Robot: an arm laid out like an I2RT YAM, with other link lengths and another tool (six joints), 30 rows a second.
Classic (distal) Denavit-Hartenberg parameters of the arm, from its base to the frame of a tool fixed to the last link. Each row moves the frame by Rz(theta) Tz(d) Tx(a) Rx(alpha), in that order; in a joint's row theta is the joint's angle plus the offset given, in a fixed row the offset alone. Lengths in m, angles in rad.
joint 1: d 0.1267; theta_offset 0; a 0.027; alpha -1.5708
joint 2: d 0; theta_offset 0; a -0.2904; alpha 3.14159
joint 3: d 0; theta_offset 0.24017; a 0.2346; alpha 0
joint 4: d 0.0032; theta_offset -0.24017; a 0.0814; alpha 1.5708
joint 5: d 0.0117; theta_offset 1.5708; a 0; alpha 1.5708
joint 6: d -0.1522; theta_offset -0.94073; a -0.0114; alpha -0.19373
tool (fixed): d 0.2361; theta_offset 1.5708; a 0; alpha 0
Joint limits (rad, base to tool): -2.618..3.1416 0..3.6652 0..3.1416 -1.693..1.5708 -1.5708..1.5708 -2.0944..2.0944
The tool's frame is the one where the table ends.
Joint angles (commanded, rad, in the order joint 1, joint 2, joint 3, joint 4, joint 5, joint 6), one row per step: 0.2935, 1.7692, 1.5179, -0.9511, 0.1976, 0.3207; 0.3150, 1.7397, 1.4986, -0.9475, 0.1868, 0.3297; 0.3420, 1.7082, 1.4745, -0.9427, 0.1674, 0.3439; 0.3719, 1.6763, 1.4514, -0.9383, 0.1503, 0.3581; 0.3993, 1.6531, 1.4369, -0.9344, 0.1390, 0.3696; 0.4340, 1.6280, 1.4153, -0.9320, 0.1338, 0.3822; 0.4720, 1.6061, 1.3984, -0.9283, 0.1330, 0.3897; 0.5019, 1.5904, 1.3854, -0.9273, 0.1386, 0.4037
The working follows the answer.
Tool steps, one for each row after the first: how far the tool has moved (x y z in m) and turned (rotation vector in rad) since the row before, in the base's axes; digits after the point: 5 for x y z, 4 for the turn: -0.00753, 0.00610, 0.00359, 0.0173, -0.0108, 0.0172; -0.00915, 0.00802, 0.00250, 0.0267, -0.0064, 0.0214; -0.00955, 0.00827, 0.00270, 0.0253, -0.0071, 0.0237; -0.00717, 0.00747, 0.00241, 0.0192, -0.0076, 0.0215; -0.00947, 0.00806, 0.00114, 0.0121, -0.0030, 0.0255; -0.00853, 0.00853, 0.00149, 0.0077, -0.0070, 0.0316; -0.00702, 0.00615, 0.00078, 0.0033, -0.0046, 0.0150
Tool pose at each row, in the base's axes (x y z in m, rotation vector in rad; rounded; the steps above come from the unrounded poses): 0.31986, 0.05948, 0.24336, -1.2016, 2.6888, -0.4939; 0.31233, 0.06558, 0.24695, -1.2130, 2.6658, -0.4723; 0.30318, 0.07361, 0.24945, -1.2291, 2.6423, -0.4351; 0.29363, 0.08188, 0.25215, -1.2477, 2.6164, -0.4002; 0.28645, 0.08935, 0.25456, -1.2646, 2.5920, -0.3745; 0.27698, 0.09741, 0.25570, -1.2908, 2.5692, -0.3552; 0.26845, 0.10594, 0.25720, -1.3235, 2.5389, -0.3429; 0.26143, 0.11208, 0.25798, -1.3382, 2.5234, -0.3382

